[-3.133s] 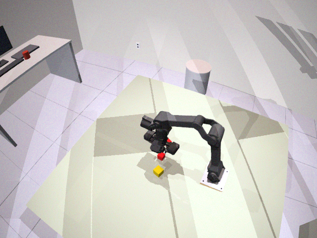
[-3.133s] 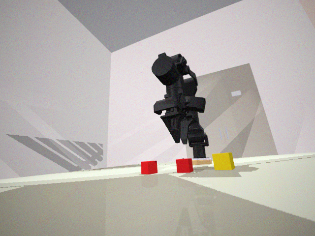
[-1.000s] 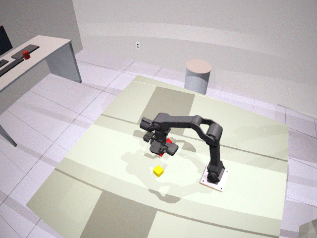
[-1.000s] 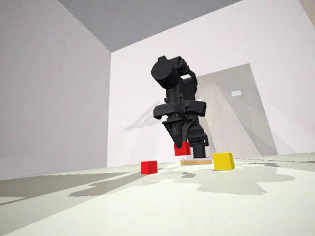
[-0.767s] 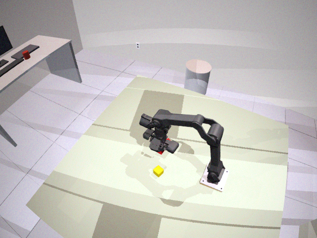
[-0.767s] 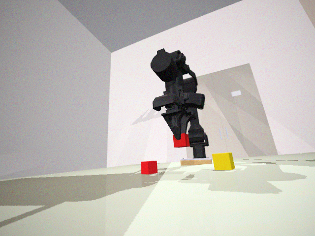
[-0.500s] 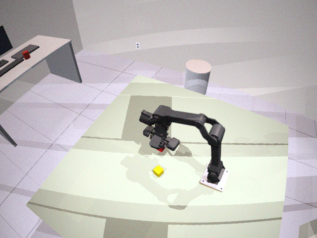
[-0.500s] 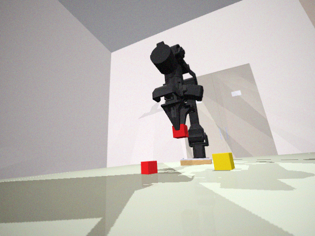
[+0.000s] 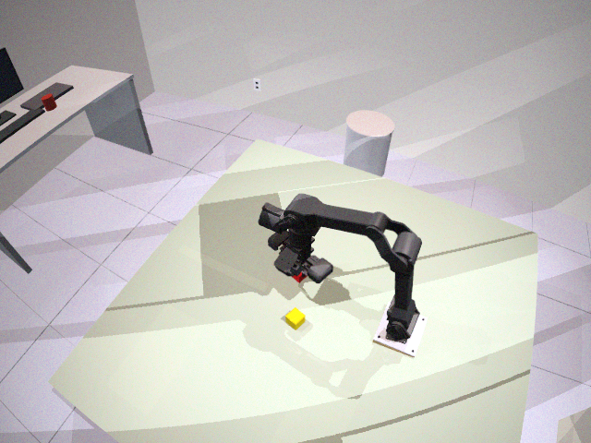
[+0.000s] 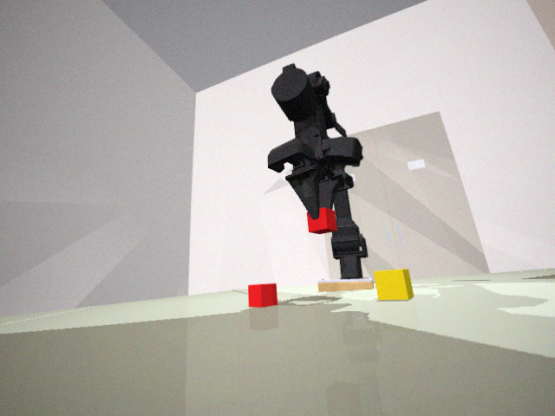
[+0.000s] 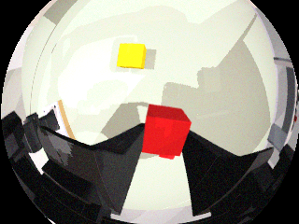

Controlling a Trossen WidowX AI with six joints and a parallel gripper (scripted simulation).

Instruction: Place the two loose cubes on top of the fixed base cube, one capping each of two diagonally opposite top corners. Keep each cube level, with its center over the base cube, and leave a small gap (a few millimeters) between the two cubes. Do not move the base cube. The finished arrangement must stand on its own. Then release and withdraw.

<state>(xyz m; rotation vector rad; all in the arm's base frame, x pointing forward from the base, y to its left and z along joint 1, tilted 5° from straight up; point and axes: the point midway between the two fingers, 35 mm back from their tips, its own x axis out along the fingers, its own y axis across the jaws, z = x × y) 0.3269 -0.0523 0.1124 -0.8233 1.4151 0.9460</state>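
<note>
Right now my gripper tip is 100 mm above the yellow cube, 90 mm to the right of it and 20 mm past it.
</note>
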